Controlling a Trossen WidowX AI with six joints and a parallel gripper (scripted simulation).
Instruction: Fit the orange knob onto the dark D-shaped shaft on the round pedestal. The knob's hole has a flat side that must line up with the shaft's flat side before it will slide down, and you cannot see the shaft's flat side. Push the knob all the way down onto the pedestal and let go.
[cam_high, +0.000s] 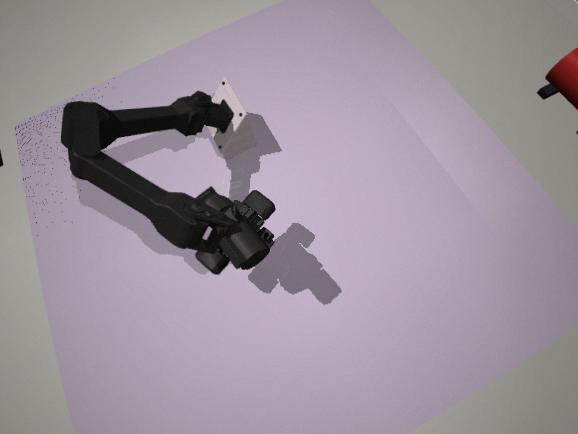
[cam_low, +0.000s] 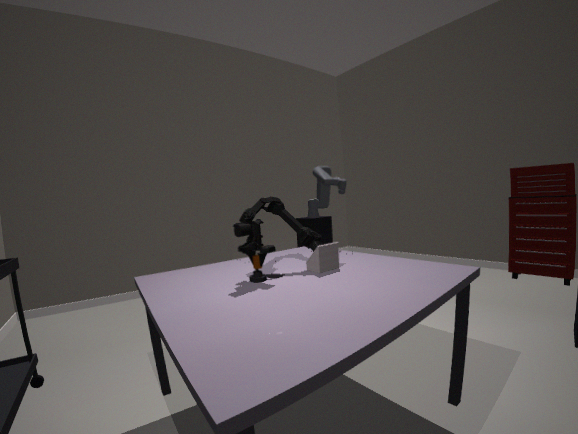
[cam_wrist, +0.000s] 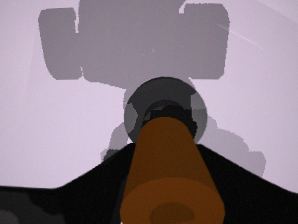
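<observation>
Now: gripper tip 2 cm below the orange knob. Also, from my gripper tip: dark pedestal 4 cm below.
</observation>
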